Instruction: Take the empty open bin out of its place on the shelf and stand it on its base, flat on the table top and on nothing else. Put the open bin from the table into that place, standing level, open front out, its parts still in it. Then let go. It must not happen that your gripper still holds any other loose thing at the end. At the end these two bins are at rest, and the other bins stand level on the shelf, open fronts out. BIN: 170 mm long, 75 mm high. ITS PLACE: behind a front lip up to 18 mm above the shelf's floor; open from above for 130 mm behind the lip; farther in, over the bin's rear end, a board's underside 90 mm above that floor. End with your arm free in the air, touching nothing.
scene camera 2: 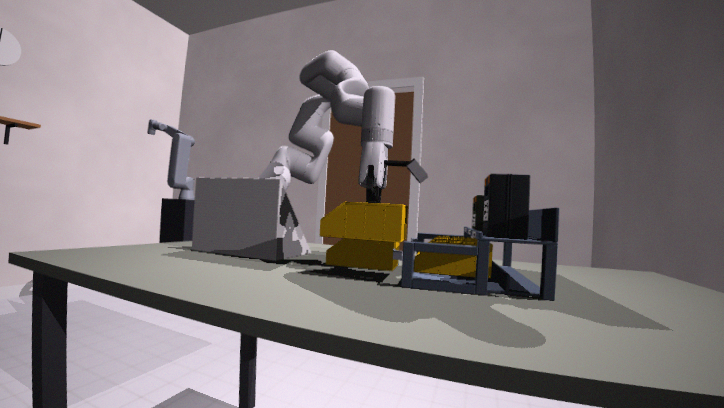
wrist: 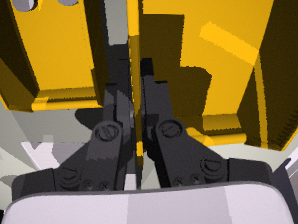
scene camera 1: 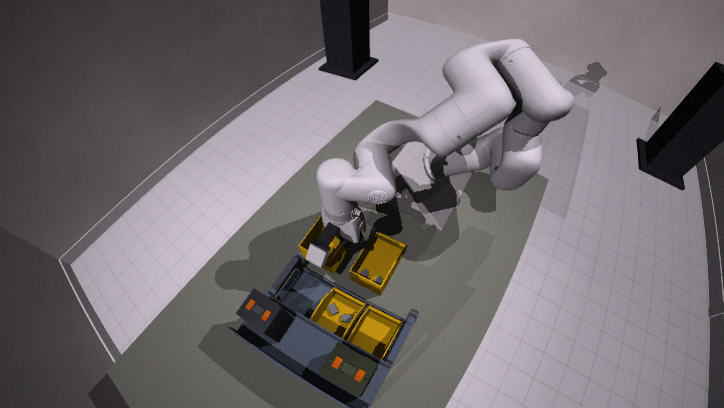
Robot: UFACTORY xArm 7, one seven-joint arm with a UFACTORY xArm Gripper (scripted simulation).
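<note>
Scene camera 2: my gripper [scene camera 2: 372,218]. A yellow bin [scene camera 2: 353,220]. A yellow bin [scene camera 2: 447,264]. Scene camera 1: my gripper [scene camera 1: 346,244]. A yellow bin [scene camera 1: 378,255]. A yellow bin [scene camera 1: 374,333]. Wrist view: my gripper [wrist: 136,78].
</note>
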